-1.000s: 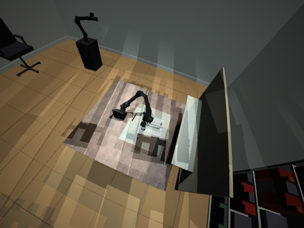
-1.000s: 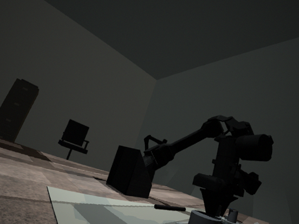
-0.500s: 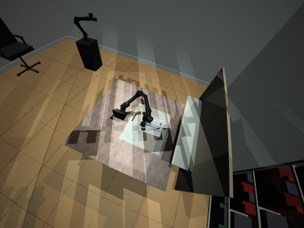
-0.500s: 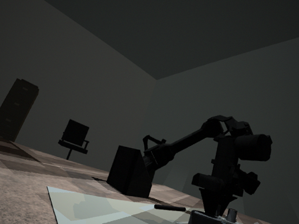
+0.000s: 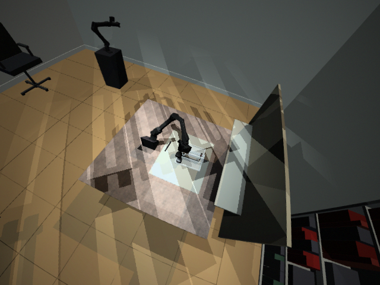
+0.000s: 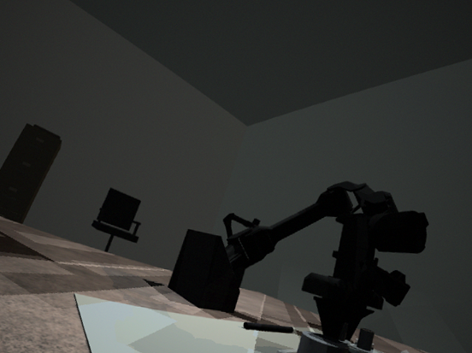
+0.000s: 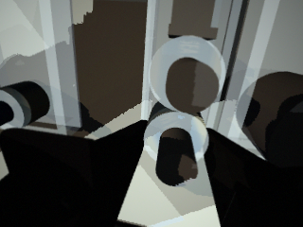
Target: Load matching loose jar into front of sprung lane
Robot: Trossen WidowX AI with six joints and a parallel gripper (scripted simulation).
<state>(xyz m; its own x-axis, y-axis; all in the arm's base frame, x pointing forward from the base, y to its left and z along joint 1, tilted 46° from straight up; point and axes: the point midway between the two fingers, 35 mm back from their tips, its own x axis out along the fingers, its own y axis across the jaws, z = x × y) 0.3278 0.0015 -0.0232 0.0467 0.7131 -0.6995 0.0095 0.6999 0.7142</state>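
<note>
My gripper tip is 6 cm short of the pale mat, 1 cm to the left of it and 3 cm above it. The rest, counted from my gripper tip: clear lane 15 cm ahead, 2 cm to the left, 1 cm below; thin dark rod 16 cm behind, 5 cm to the left, 2 cm below.
</note>
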